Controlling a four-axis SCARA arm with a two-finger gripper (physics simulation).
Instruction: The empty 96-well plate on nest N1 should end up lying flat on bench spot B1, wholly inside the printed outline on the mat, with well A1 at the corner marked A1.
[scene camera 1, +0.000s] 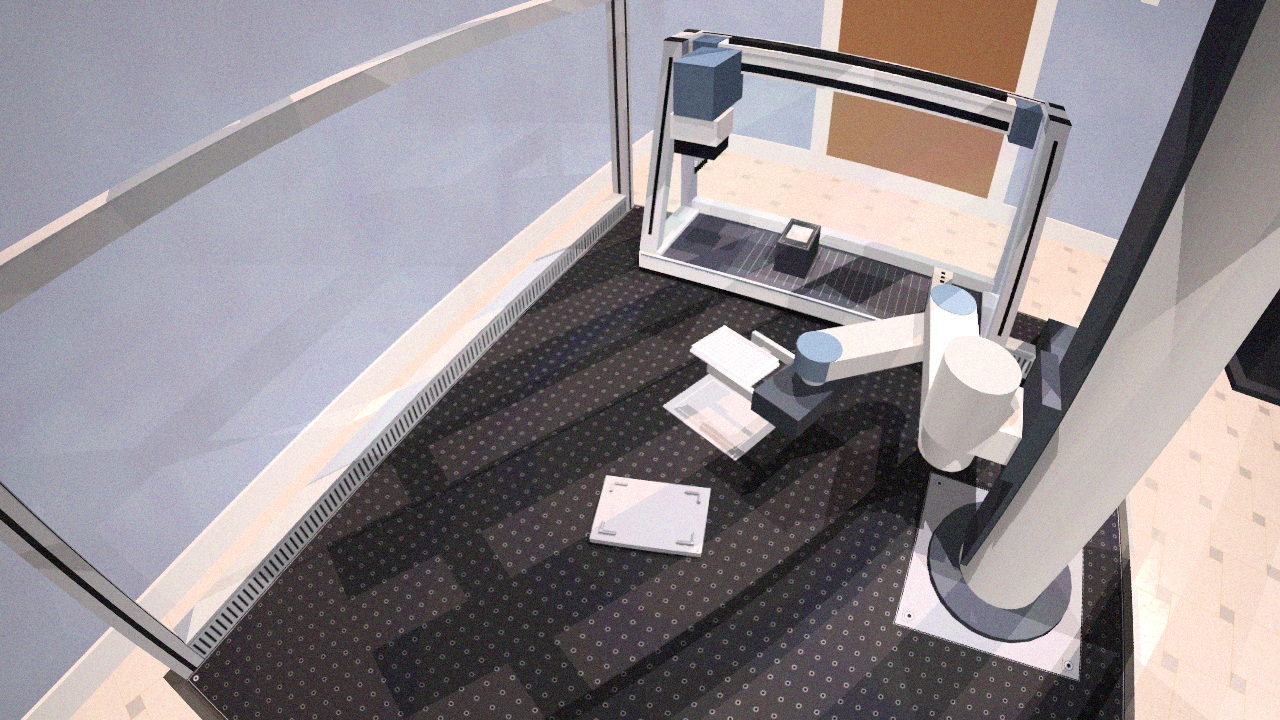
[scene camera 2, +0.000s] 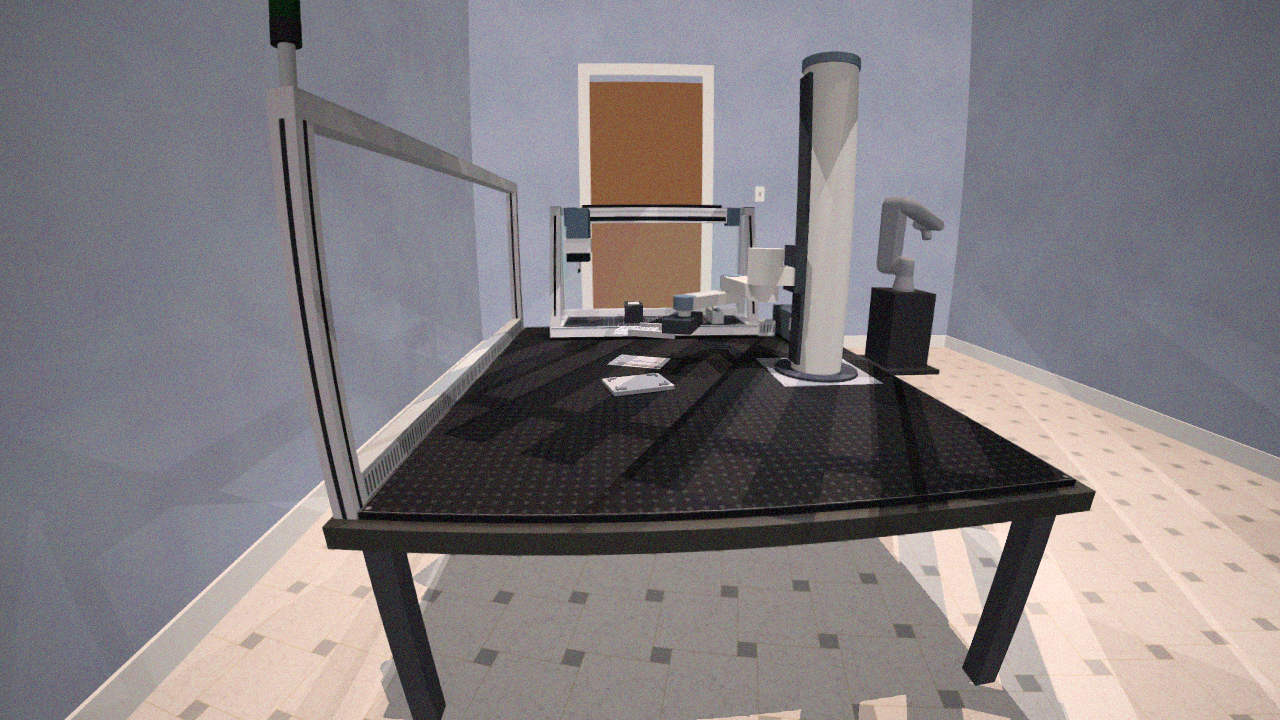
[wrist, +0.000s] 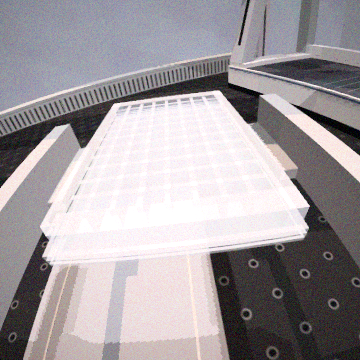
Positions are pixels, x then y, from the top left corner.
Labels:
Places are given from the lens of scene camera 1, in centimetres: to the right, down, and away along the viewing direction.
gripper (scene camera 1: 731, 350): 15, -2, 108
plate (scene camera 1: 740, 357): 17, 0, 107

